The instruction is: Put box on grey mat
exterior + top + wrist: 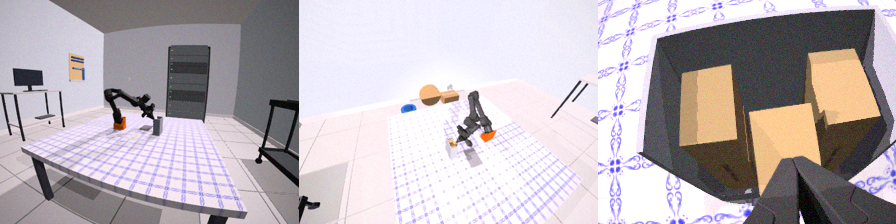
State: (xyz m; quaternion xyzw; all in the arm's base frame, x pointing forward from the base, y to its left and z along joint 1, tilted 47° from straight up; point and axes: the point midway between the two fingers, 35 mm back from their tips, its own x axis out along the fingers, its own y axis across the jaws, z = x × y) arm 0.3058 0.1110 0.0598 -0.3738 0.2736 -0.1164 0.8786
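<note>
My gripper tip is 6 cm above the tan box marked ER, 2 cm short of it and 1 cm to the left of it. Round my gripper tip: grey mat 12 cm below, 11 cm behind, 10 cm to the left.
</note>
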